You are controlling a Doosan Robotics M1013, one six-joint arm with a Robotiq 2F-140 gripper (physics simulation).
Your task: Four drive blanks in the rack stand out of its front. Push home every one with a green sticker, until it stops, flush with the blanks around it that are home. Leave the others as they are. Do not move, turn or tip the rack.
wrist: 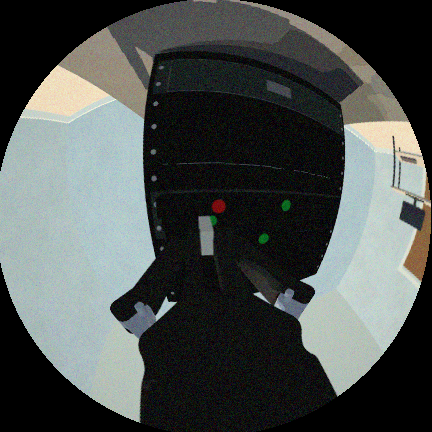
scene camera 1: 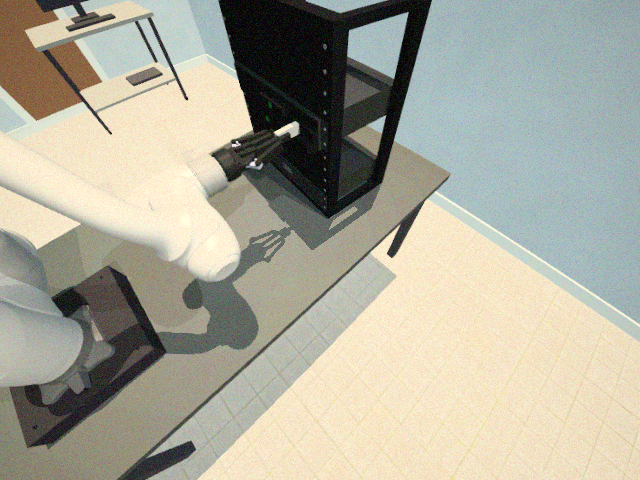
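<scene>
The black rack (scene camera 1: 336,118) (wrist: 149,140) stands upright on the table. In the wrist view, a red sticker (wrist: 218,206) and three green stickers show on the dark drive fronts: one green sticker (wrist: 286,205) at the right, one green sticker (wrist: 263,238) lower, and one green sticker (wrist: 213,220) partly hidden behind the fingertip. Two green stickers (scene camera 1: 269,104) (scene camera 1: 267,118) also show in the scene view. My gripper (scene camera 1: 292,129) (wrist: 203,220) is shut and empty, its tips at the drive fronts just below the red sticker in the wrist view. The dark fronts hide their depths and any contact.
The rack stands at the far end of the table (scene camera 1: 305,289). Its open side shows a shelf (scene camera 1: 366,111). A blue wall (scene camera 1: 516,129) is behind it. A side desk (scene camera 1: 98,21) with a monitor stands at the back left. The arm's dark base plate (scene camera 1: 135,310) is near left.
</scene>
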